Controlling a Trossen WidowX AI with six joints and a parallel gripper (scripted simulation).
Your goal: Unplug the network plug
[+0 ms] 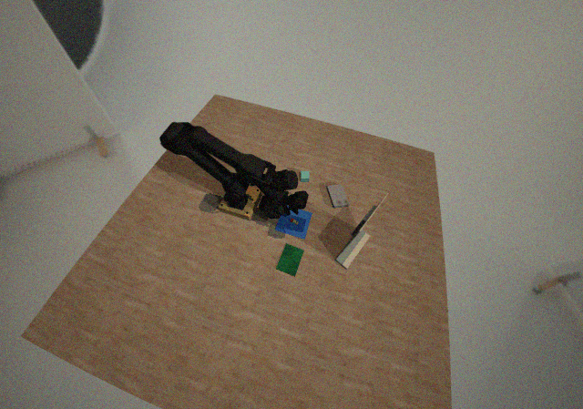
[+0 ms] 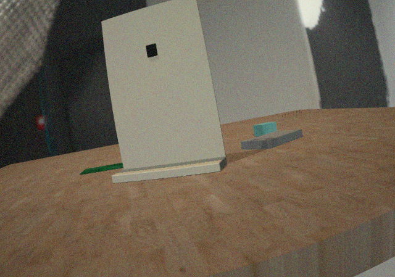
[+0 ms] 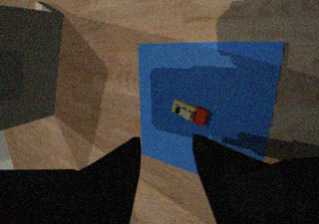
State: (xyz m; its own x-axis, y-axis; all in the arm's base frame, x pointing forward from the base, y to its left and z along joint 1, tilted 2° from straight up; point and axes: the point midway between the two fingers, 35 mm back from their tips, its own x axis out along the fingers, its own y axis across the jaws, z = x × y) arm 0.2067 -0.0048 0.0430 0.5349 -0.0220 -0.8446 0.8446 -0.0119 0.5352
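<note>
My gripper tip is now 50 mm above the red plug and 10 mm short of it. The rest, counted from my gripper tip: small teal block: 220 mm to the left, 50 mm below; then blue square: 60 mm below, 10 mm ahead; then green patch: 150 mm to the right, 60 mm below, 30 mm ahead.
</note>
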